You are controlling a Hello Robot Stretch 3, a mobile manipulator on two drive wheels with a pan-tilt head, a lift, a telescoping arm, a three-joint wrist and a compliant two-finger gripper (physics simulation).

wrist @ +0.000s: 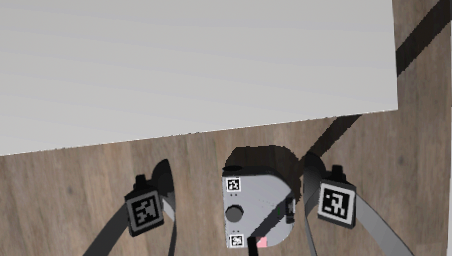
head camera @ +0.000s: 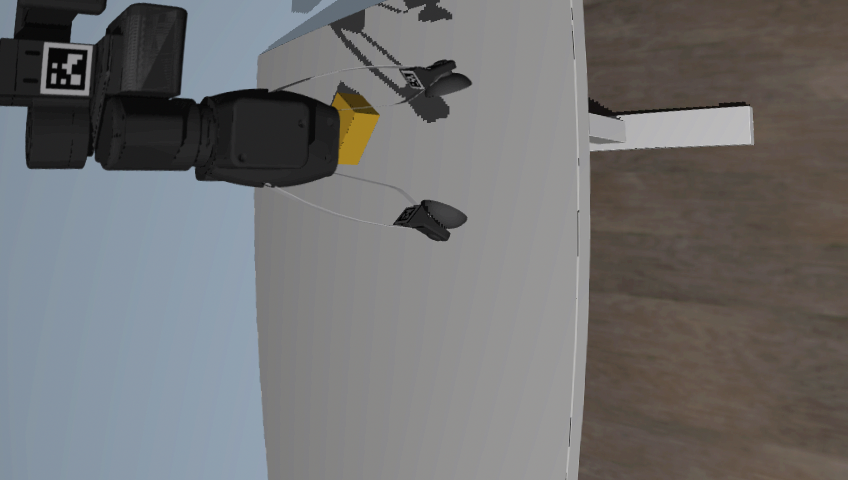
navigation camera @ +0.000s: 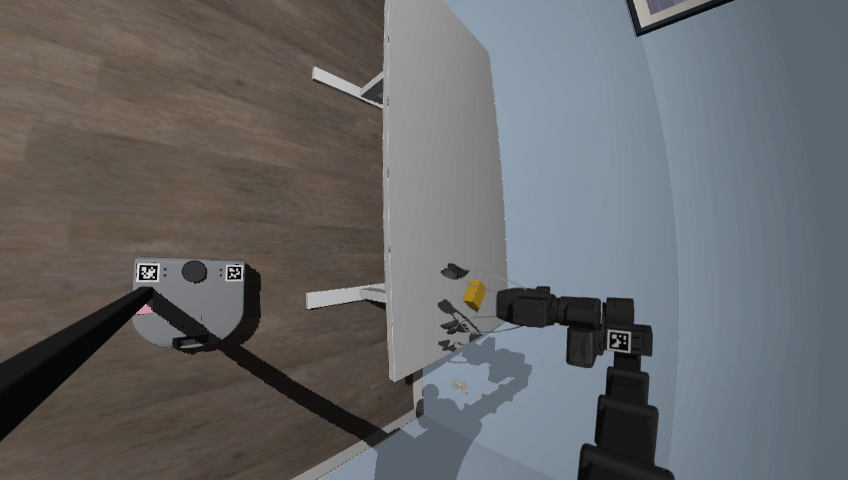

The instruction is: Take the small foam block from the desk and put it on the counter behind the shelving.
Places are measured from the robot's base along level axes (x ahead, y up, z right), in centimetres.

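Where they show: gripper, fingertip midpoint: (head camera: 462, 150) (navigation camera: 442, 298); robot's base, link origin: (navigation camera: 194, 270).
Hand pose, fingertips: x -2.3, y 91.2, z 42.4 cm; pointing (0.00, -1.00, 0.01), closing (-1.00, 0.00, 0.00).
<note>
Each offset is from my fingertips to the top centre of the thing. Level surfaces: height alone.
The small yellow foam block @(dx -4.8, dy -14.7, dz +41.6 cm) (head camera: 359, 135) (navigation camera: 474, 294) sits on the grey-white desk @(dy -19.2 cm) (head camera: 416, 356) (navigation camera: 440, 148) (wrist: 200, 65), near the corner of its wall side. My gripper (head camera: 446, 149) (navigation camera: 454, 298) (wrist: 237, 174) is open and empty, with its fingers wide apart above the desk. In the head view the palm covers part of the block, and the fingertips reach past it toward the desk's front edge. The finger shadows fall on the desk apart from the fingers. The block does not show in the wrist view. The counter and shelving do not show in these views.
The blue wall (head camera: 119, 297) (navigation camera: 565, 178) runs along the desk's back side. White desk feet (head camera: 684, 127) (navigation camera: 333, 297) stick out on the wood floor. My base (navigation camera: 220, 303) (wrist: 265, 185) stands in front of the desk. A wall outlet @(dx -69.7, dy -45.4, dz +82.5 cm) (navigation camera: 459, 386) and picture frame (navigation camera: 639, 26) also show.
</note>
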